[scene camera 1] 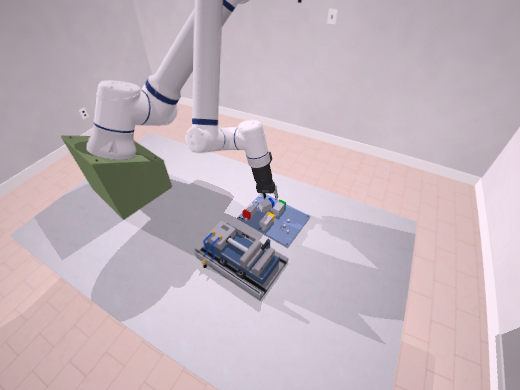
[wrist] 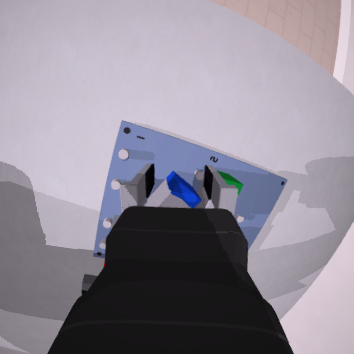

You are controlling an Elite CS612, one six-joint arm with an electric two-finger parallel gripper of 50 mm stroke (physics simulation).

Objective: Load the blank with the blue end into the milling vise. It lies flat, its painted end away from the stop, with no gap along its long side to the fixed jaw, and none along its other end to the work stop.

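Observation:
The blank with the blue end (scene camera 1: 264, 205) (wrist: 183, 190) is on the blue plate (scene camera 1: 299, 220) (wrist: 170, 145), turned askew to the plate's edges. Whether it lies quite flat is hard to tell. My gripper (scene camera 1: 270, 196) (wrist: 178, 174) is open above it, one finger on each side of the blank in the wrist view, holding nothing. The gripper body hides the blank's rear part in the wrist view. The milling vise (scene camera 1: 241, 255) stands in front of the plate in the scene view, with two grey jaws (scene camera 1: 252, 253) (scene camera 1: 264, 261) apart and a dark upright stop (scene camera 1: 266, 244) near them.
A green-ended blank (scene camera 1: 280, 207) (wrist: 231, 183) stands close beside the blue-ended one, near one finger. A yellow-ended blank (scene camera 1: 267, 221) and a red-ended blank (scene camera 1: 247, 213) are also on the plate. White pegs (wrist: 123, 154) rise from it. Blue hoses (scene camera 1: 208, 242) arch at the vise's left end.

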